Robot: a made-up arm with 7 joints. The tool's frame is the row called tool.
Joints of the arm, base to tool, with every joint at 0 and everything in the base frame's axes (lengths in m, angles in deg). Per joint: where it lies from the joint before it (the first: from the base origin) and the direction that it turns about. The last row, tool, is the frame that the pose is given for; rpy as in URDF.
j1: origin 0 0 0.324 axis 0 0 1
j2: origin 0 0 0 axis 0 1 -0.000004
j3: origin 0 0 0.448 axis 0 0 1
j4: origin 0.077 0 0 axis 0 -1 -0.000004
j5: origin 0.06 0 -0.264 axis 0 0.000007 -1
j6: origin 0 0 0 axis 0 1 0.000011
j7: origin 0.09 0 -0.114 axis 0 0.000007 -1
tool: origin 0 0 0 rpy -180 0 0
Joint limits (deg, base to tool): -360..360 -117.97..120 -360..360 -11..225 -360..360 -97..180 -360..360
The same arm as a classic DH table. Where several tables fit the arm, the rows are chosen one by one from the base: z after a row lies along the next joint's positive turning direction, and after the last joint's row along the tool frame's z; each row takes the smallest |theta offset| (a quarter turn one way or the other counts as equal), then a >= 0, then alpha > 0; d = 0 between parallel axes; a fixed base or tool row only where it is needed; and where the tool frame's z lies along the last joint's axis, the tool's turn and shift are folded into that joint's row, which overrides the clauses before.
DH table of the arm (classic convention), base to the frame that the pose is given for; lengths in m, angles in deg. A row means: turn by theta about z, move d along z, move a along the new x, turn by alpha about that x. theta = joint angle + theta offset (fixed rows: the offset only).
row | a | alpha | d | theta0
j1 | 0.0000 | -90.00 | 0.3240 | 0.00
j2 | 0.0000 | 90.00 | 0.0000 | 0.00
j3 | 0.0770 | 90.00 | 0.4480 | 0.00
j4 | 0.0600 | 90.00 | 0.0000 | 0.00
j5 | 0.0000 | 90.00 | 0.2640 | 0.00
j6 | 0.0900 | -90.00 | 0.0000 | 0.00
j7 | 0.0000 | 0.00 | 0.1140 | 0.00
Joint limits (deg, base to tool): -360.00..360.00 -117.97..120.00 -360.00..360.00 -11.00..225.00 -360.00..360.00 -97.00..180.00 -360.00..360.00

